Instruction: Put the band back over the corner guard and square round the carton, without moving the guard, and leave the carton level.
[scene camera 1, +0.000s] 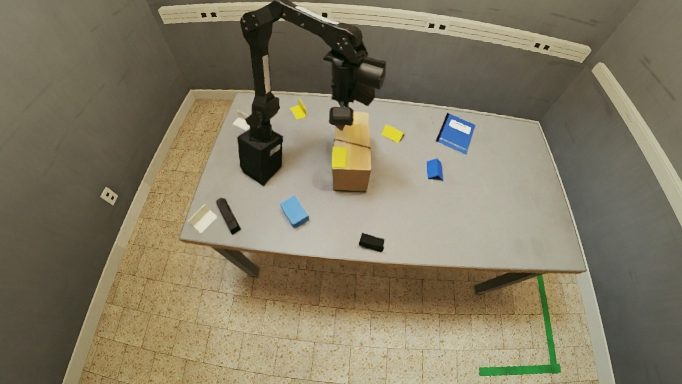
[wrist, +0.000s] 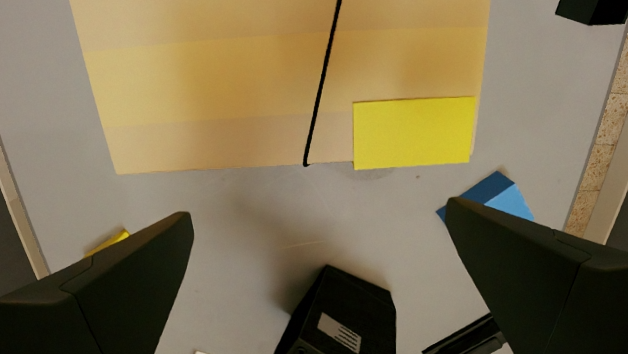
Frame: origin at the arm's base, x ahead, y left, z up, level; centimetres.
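Seen in the pictures: gripper, between the fingertips: (wrist: 320, 216); arm's base, origin of its link: (scene camera 1: 260, 135).
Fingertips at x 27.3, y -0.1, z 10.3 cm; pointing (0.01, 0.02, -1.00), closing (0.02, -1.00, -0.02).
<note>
Offsets run from my fingertips to a thing's top centre.
The brown carton @(dy +1.7, dx +3.8, dz -10.9 cm) (scene camera 1: 359, 131) (wrist: 225, 90) stands flat and looks level on the table. The yellow corner guard @(dy -6.6, dx +0.0, dz -10.6 cm) (scene camera 1: 339, 157) (wrist: 414, 132) sits on the carton's top at one long edge, near the front end in the scene view. The thin black band (scene camera 1: 352, 143) (wrist: 322, 82) crosses the top at a slant, beside the guard and apart from it, and bends down over the edge in the wrist view. My gripper (scene camera 1: 341, 122) (wrist: 320, 216) is open and empty, above the carton's back part in the scene view. The band's lower run is hidden.
The black arm base (scene camera 1: 261, 156) (wrist: 350, 305) stands left of the carton. A light blue block @(dy -20.9, dx -13.9, dz -21.6 cm) (scene camera 1: 294, 211) (wrist: 510, 200) lies front left, a black block @(dy -29.1, dx +12.4, dz -21.1 cm) (scene camera 1: 371, 242) (wrist: 595, 10) near the front edge. A yellow piece @(dy +18.0, dx +21.1, dz -22.2 cm) (scene camera 1: 392, 133) and a blue notebook @(dy +21.8, dx +49.5, dz -24.9 cm) (scene camera 1: 456, 132) lie to the right.
</note>
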